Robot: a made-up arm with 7 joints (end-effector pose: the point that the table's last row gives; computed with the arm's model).
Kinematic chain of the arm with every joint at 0, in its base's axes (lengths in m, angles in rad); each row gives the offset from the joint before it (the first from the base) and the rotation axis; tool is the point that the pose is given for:
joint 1: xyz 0 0 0.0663 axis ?
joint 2: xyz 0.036 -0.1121 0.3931 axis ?
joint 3: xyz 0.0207 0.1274 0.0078 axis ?
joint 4: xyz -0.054 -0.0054 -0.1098 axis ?
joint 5: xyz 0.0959 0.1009 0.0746 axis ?
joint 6: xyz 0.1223 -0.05 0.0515 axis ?
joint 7: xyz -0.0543 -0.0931 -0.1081 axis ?
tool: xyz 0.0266 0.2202 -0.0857
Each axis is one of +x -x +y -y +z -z.
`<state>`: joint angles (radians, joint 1 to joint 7).
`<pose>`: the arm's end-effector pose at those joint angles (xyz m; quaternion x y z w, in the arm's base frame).
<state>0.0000 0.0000 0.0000 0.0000 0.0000 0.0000 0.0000</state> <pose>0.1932 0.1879 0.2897 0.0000 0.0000 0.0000 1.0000</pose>
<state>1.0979 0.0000 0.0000 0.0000 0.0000 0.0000 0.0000</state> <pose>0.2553 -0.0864 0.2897 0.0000 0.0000 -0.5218 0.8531</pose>
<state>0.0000 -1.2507 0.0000 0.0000 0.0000 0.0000 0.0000</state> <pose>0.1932 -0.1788 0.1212 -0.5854 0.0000 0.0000 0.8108</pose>
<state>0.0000 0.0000 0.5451 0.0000 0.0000 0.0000 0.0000</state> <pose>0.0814 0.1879 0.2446 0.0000 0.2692 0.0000 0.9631</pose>
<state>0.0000 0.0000 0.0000 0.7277 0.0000 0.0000 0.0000</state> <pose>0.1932 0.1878 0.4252 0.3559 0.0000 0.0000 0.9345</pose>
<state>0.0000 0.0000 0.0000 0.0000 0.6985 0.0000 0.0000</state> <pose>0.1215 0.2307 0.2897 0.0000 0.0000 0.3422 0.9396</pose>
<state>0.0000 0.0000 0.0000 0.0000 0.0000 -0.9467 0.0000</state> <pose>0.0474 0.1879 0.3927 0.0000 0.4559 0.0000 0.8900</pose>
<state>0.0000 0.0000 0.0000 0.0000 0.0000 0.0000 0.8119</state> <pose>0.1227 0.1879 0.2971 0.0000 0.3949 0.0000 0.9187</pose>
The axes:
joint 1: -z
joint 2: +x
joint 3: +y
joint 4: +x
joint 5: +z
joint 6: -y
joint 7: +y

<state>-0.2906 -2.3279 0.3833 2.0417 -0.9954 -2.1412 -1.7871</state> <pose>0.1935 -0.1205 0.5793 0.0393 -0.0179 -0.4821 0.8750</pose>
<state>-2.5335 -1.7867 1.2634 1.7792 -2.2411 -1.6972 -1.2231</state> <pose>0.1227 0.1863 0.4744 0.1914 0.2933 -0.4204 0.8370</pose>
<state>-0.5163 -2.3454 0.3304 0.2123 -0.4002 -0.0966 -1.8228</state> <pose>0.3673 -0.1653 0.3544 -0.6156 -0.5892 0.5202 0.0572</pose>
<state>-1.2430 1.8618 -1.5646 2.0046 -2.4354 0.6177 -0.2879</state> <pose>0.1720 0.2047 0.6608 0.5314 0.8214 -0.0553 0.1996</pose>
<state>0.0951 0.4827 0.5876 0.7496 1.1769 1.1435 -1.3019</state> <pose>0.2295 0.0600 0.7290 0.5570 -0.6814 -0.4526 0.1434</pose>
